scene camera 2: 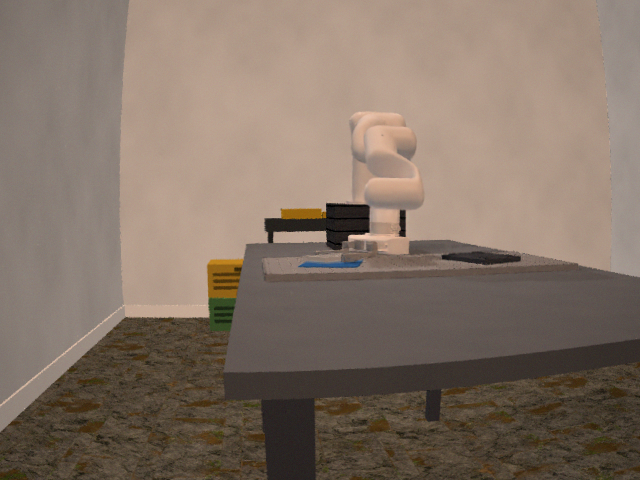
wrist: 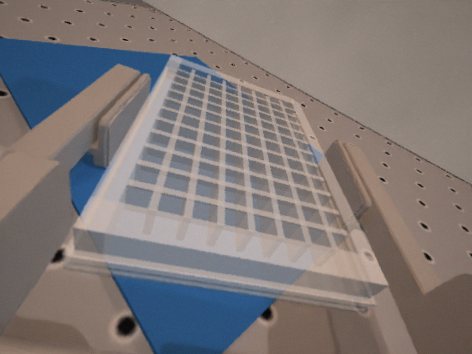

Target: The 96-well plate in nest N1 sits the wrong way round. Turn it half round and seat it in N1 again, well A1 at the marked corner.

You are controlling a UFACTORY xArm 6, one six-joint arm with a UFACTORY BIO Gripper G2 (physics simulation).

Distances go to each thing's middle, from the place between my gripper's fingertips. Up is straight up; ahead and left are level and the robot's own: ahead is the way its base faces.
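Labels:
With the clear 96-well plate (wrist: 219, 184) in sight, I find my gripper 10 mm to the right of it. There is a flat blue rectangle (wrist: 47, 75) as well, and that one is 20 mm ahead of my hand and 10 mm below it.

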